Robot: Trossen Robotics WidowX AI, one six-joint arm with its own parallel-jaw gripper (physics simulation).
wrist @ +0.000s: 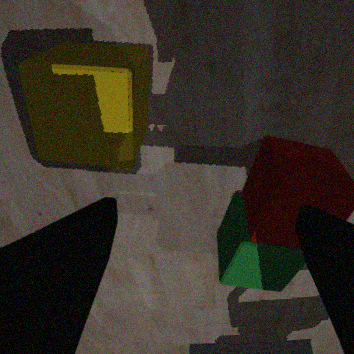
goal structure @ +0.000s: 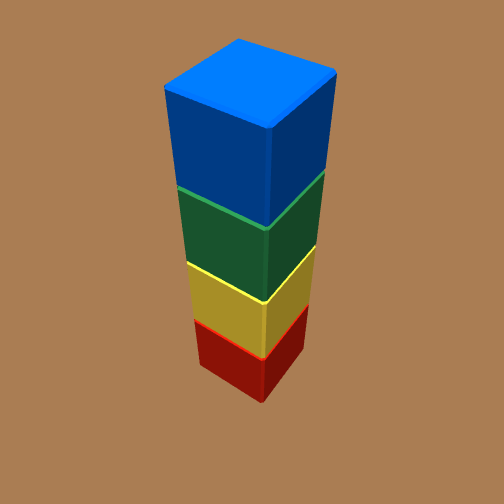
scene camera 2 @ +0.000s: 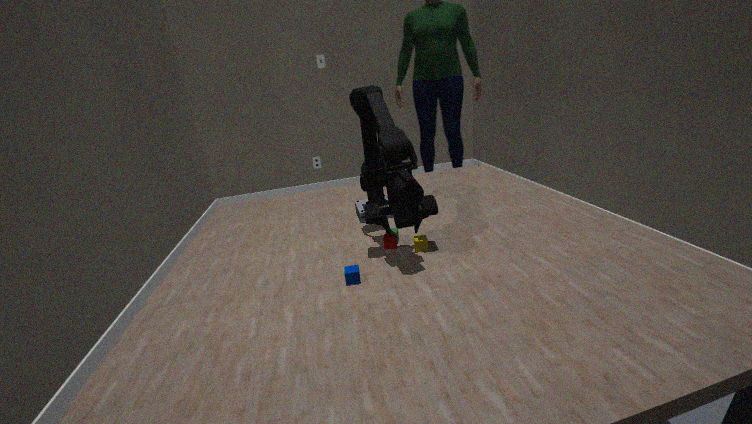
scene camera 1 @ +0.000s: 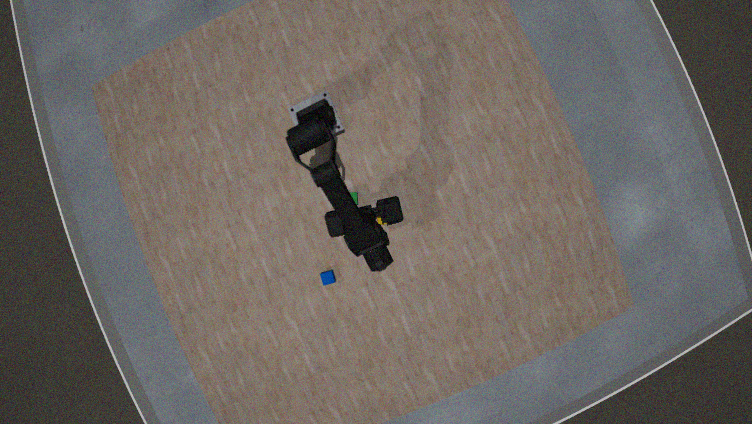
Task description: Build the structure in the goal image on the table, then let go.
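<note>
A red block [scene camera 2: 390, 242] [wrist: 295, 190] sits against or very close to a green block [scene camera 1: 354, 198] [scene camera 2: 394, 232] [wrist: 242, 270]. The arm hides the red block in scene camera 1. A yellow block [scene camera 1: 381, 221] [scene camera 2: 420, 244] [wrist: 85, 115] stands apart, to their right in scene camera 2. A blue block [scene camera 1: 327, 277] [scene camera 2: 352, 275] lies farther from the arm's base. My gripper [scene camera 2: 403, 232] [wrist: 208, 213] is open and empty, low over the table. In the wrist view its right finger overlaps the red block; whether they touch I cannot tell. Its left fingertip is below the yellow block in that picture.
The arm's base plate [scene camera 1: 340, 130] [scene camera 2: 360, 211] is behind the blocks in scene camera 2. The arm casts shadows around the blocks. The wooden table [scene camera 1: 473, 316] [scene camera 2: 294, 358] extends around them. A person in a green top [scene camera 2: 438, 42] stands at the far side.
</note>
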